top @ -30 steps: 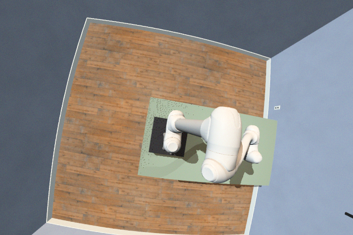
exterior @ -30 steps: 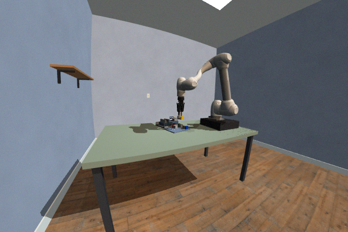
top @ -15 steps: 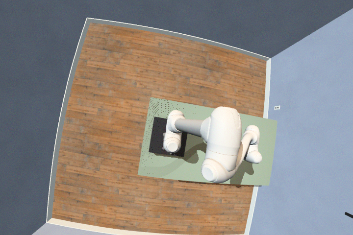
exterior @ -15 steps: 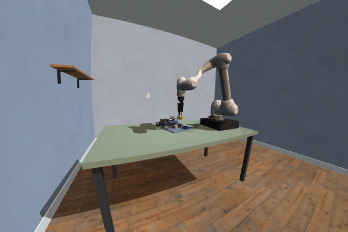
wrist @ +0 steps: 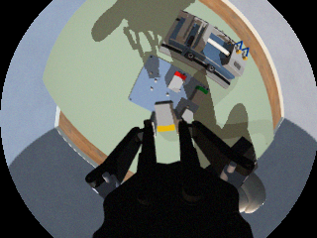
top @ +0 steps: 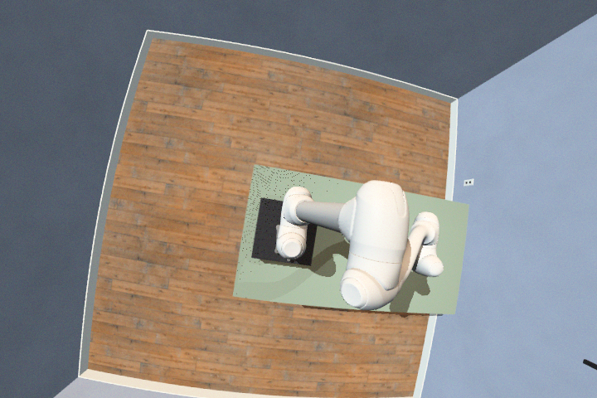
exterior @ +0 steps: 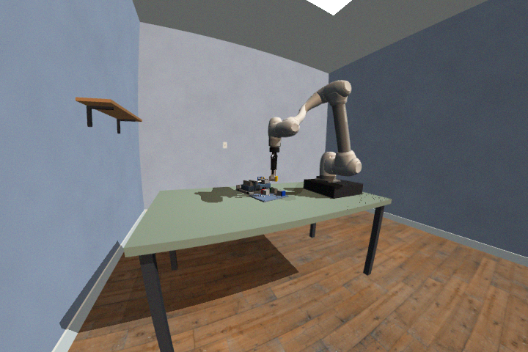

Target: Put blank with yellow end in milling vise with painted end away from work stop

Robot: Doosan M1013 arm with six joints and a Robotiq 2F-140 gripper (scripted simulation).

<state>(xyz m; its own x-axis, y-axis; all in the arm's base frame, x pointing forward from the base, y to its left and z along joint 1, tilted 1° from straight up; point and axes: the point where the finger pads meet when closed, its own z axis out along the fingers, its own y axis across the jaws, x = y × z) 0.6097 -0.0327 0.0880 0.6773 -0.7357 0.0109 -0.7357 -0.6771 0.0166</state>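
Right now the blank with yellow end is 3 cm below my hand. Also, from my hand: red-ended blank: 1 cm ahead, 9 cm to the right, 16 cm below; blue-ended blank: 9 cm behind, 1 cm to the right, 16 cm below; blue infeed plate: 1 cm ahead, 4 cm to the right, 18 cm below.
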